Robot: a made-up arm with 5 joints.
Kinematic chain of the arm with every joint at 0, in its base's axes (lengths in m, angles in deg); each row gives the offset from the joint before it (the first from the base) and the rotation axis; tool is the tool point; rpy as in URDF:
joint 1: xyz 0.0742 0 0.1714 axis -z
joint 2: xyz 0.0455 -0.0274 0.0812 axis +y
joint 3: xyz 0.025 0 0.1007 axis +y
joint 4: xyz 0.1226 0 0.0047 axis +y
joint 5: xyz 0.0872 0.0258 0 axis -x
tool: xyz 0 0 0 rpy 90 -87.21 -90
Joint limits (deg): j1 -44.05..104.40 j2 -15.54..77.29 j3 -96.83..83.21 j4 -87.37..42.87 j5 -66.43..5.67
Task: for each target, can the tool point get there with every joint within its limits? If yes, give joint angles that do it. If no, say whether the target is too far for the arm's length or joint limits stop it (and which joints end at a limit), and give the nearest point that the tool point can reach.
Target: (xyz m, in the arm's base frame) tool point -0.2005 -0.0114 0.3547
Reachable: no: joint limits stop it (at a limit: joint 2, joint 3, joint 4) | nearest point -0.0162 -0.0038 0.4384 | short by 0.203 m
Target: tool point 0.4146 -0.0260 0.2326
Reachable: yes | joints 4.10 52.55 -33.24 -2.46 -31.71
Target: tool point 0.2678 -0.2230 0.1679
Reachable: yes | joints 48.72 49.77 -19.09 25.17 -56.64
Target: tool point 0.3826 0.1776 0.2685
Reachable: yes | joints -30.19 62.79 -55.72 -8.75 -8.94
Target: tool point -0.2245 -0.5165 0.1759
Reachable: no: too far | nearest point -0.0159 -0.3444 0.2142 | short by 0.273 m
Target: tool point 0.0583 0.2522 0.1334
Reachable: no: joint limits stop it (at a limit: joint 1) | nearest point 0.1931 0.1128 0.1334 | short by 0.194 m
